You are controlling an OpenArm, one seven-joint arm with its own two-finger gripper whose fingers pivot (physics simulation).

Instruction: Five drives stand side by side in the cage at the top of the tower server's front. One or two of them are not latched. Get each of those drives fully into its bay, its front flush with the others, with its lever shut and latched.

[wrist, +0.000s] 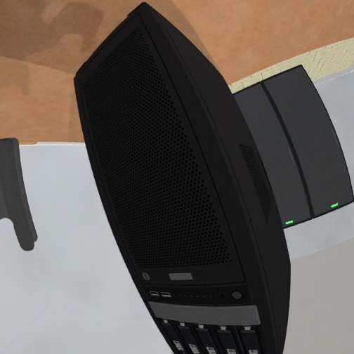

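Note:
The black tower server stands tilted across the wrist view, its drive cage towards the bottom edge. The drives stand side by side there, below a grey strip. The leftmost drive and the rightmost drive show dark faces with pale tabs at their upper ends; the bottom edge cuts all the drives off. Whether each is flush or its lever latched cannot be told. My gripper is open and empty; one dark finger shows at the left edge, apart from the server. The other finger does not show.
Two dark grey boxes with green lights stand beside the server at the right. A pale surface lies around them, with an orange-brown surface along the top and a yellowish brick-patterned strip at the upper right.

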